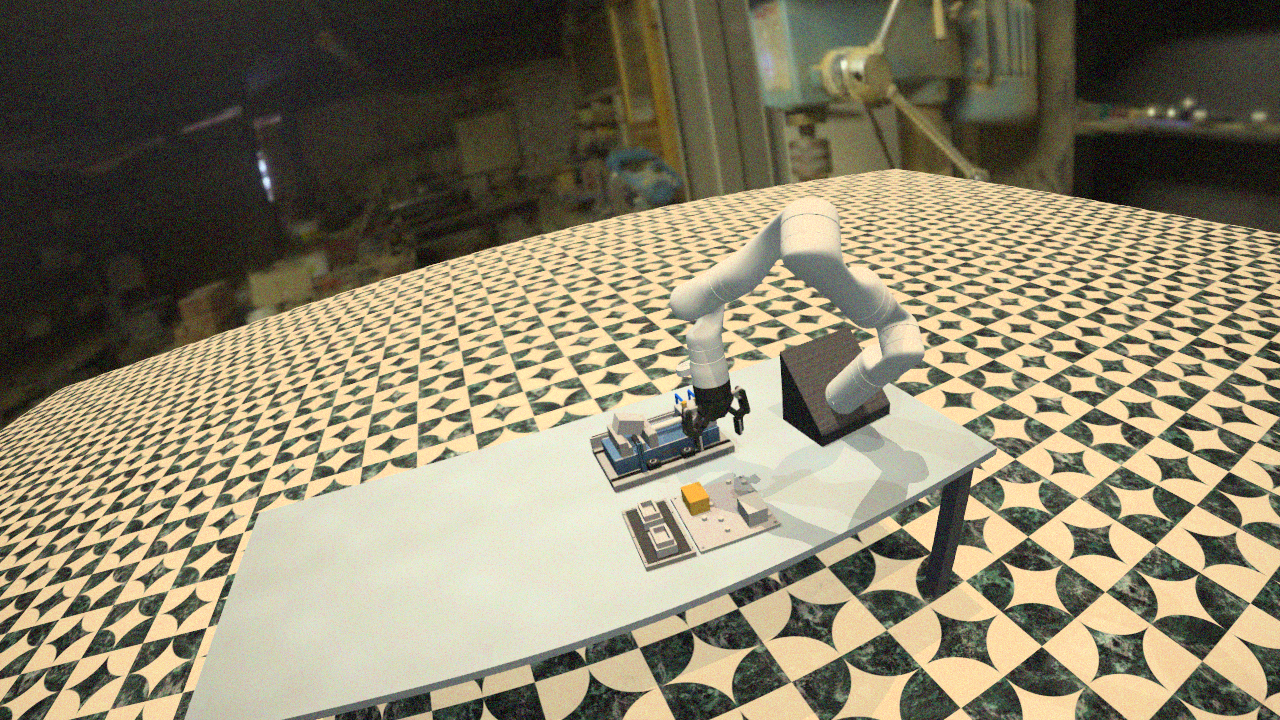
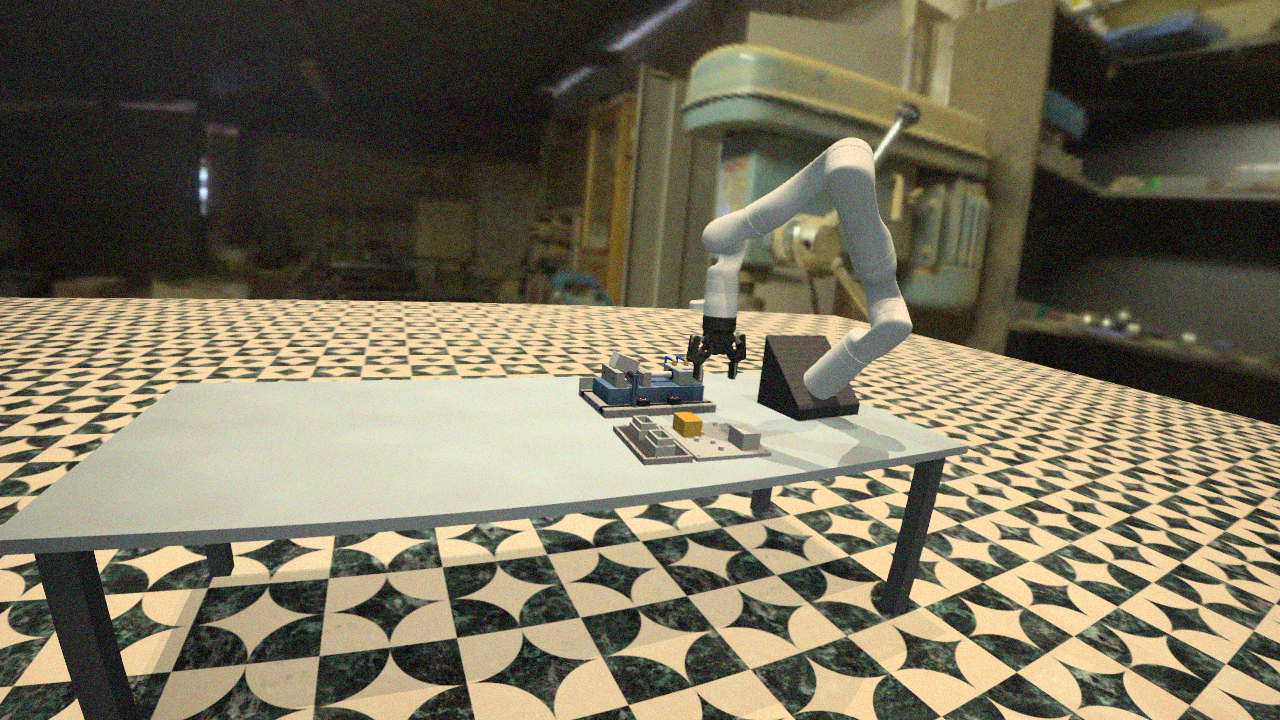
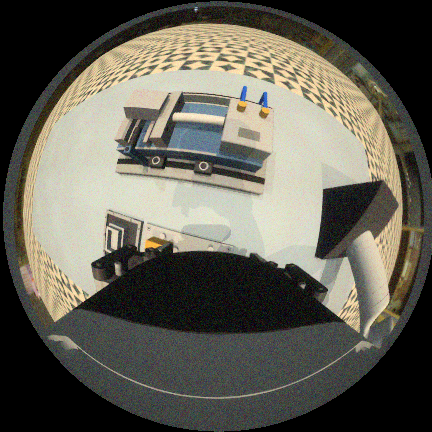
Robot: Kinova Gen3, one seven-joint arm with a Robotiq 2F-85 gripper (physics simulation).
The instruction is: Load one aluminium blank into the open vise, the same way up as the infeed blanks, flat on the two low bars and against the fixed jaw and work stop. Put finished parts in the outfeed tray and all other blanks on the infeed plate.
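Places are measured from the arm's base along level axes (x ahead, y left, z up), in millimetres.
Pixels of known places: gripper, fingertip midpoint: (image 1: 720,441) (image 2: 715,380); arm's base, origin of the base link: (image 1: 841,396) (image 2: 817,384) (image 3: 358,242).
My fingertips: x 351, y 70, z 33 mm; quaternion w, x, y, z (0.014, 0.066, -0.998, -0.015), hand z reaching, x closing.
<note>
Ahead of a thing's pixels: the offset from my fingertips to its top centre. "pt": to the spot under its first point.
The blue vise @(dx +88, dy -184, dz -11 mm) (image 1: 671,438) (image 2: 659,392) (image 3: 200,137) stands at the back of the table. A grey block @(dx +156, dy -185, dz +22 mm) (image 1: 629,422) (image 2: 623,362) (image 3: 145,104) rests tilted on top of its left jaw end. My gripper (image 1: 718,431) (image 2: 716,372) (image 3: 210,257) is open and empty, above the table by the vise's right end. The infeed plate @(dx +40, dy +98, dz -102 mm) (image 1: 716,538) (image 2: 725,453) (image 3: 187,237) carries a grey blank @(dx -6, dy +144, dz -67 mm) (image 1: 753,509) (image 2: 743,436) and an orange block @(dx +84, dy +54, dz -67 mm) (image 1: 694,497) (image 2: 687,423) (image 3: 159,243). The outfeed tray (image 1: 682,535) (image 2: 666,460) (image 3: 132,230) holds two recessed grey parts. The low bars cannot be made out.
The dark wedge-shaped base (image 1: 819,389) (image 2: 787,376) (image 3: 347,210) stands to the right of the vise and carries the arm. Blue hoses @(pt dx +13, dy -226, dz +0 mm) (image 3: 243,95) stick up at the vise's right end block. Small pins stand on the infeed plate. The tray and plate lie side by side in front of the vise.
</note>
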